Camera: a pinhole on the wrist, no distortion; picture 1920 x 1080 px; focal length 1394.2 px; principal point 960.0 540.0 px. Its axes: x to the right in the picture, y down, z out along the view. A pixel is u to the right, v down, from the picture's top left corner.
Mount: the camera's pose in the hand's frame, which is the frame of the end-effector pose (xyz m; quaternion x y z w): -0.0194 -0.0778 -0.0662 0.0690 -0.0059 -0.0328 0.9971
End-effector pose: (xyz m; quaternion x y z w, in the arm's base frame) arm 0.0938 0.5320 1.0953 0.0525 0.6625 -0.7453 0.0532
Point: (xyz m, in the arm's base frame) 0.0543 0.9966 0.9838
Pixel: behind the camera
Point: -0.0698 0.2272 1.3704
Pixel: 1482.7 161.4
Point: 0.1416 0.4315 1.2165
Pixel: 637.8 538.3
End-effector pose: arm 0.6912 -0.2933 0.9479 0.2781 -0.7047 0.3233 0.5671
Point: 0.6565 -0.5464 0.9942
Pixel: 1377.9 442.9
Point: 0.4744 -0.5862 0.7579
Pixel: 588.8 972.9
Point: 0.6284 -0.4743 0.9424
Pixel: 1146.6 810.6
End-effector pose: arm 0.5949 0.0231 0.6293 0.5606 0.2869 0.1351 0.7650
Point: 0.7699 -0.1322 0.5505
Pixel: 1486.3 625.7
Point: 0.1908 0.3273 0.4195
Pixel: behind the camera
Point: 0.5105 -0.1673 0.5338
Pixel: outside the picture
